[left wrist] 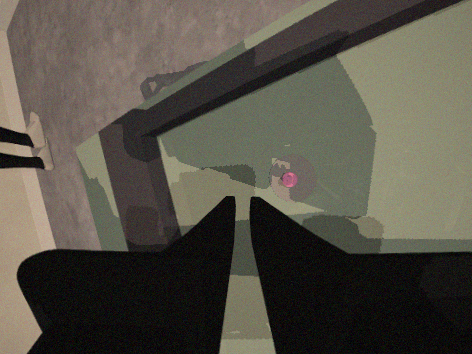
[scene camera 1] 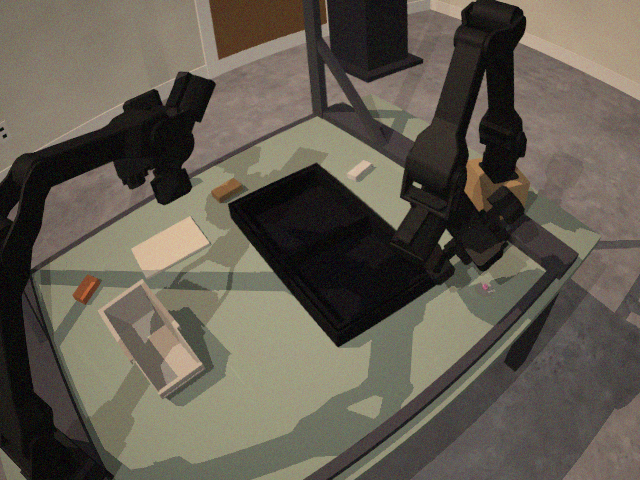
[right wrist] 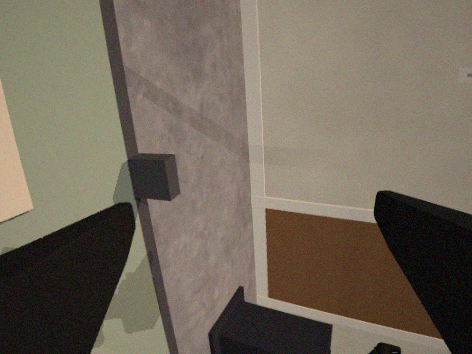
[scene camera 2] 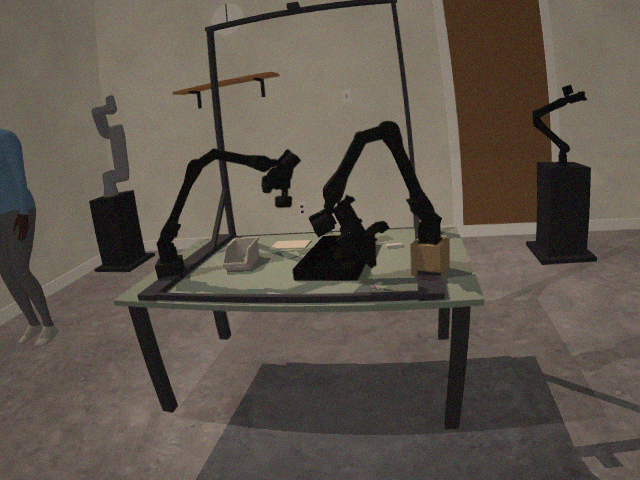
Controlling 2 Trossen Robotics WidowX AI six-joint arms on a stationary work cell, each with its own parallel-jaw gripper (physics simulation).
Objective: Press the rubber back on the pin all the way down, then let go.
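Frame: origin at the left arm's base, x ahead, y right, z down, level; millimetres.
Seen in the pictures: left gripper, fingertip midpoint: (left wrist: 242, 205) (scene camera 2: 374, 266); right gripper, fingertip midpoint: (right wrist: 255, 208) (scene camera 2: 289, 189); left arm's base, link origin: (scene camera 1: 498, 171) (scene camera 2: 430, 240); right arm's base, link origin: (scene camera 1: 56, 467) (scene camera 2: 168, 260).
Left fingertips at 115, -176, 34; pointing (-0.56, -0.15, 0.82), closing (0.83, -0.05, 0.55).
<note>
Offsets run from my left fingertips to a thing's top centre, as dx, dy, dz. "pt": to the spot under its first point. Level surfaces: height alone.
The pink rubber back {pt +4, -6, +60} (scene camera 1: 485, 287) (scene camera 2: 374, 287) (left wrist: 289, 179) shows as a small round spot on the round, flat pin {+3, -3, +59} (left wrist: 305, 182), which lies on the table near its front edge. How far down the back sits is too small to tell. My left gripper (left wrist: 242, 205) is shut and empty, with a thin gap between its fingertips. In the left wrist view the tips stand a little left of and below the pin, and they appear to be above the table, apart from it. My right gripper (right wrist: 255, 208) is open and empty, raised over the far left part of the table.
A black divided tray {+241, +185, +30} (scene camera 1: 283, 283) lies beside the left arm. A grey bin {pt +625, +30, -7} (scene camera 1: 119, 339), a cream slab {+537, +292, +64} (scene camera 1: 170, 245), an orange block {+733, +228, +54} (scene camera 1: 86, 289), a brown block {+395, +414, +54} (scene camera 1: 226, 190) and a white block {+110, +379, +57} (scene camera 1: 359, 169) are on the table {dz +68} (scene camera 1: 258, 361). A dark frame rail (left wrist: 225, 87) runs near the pin.
</note>
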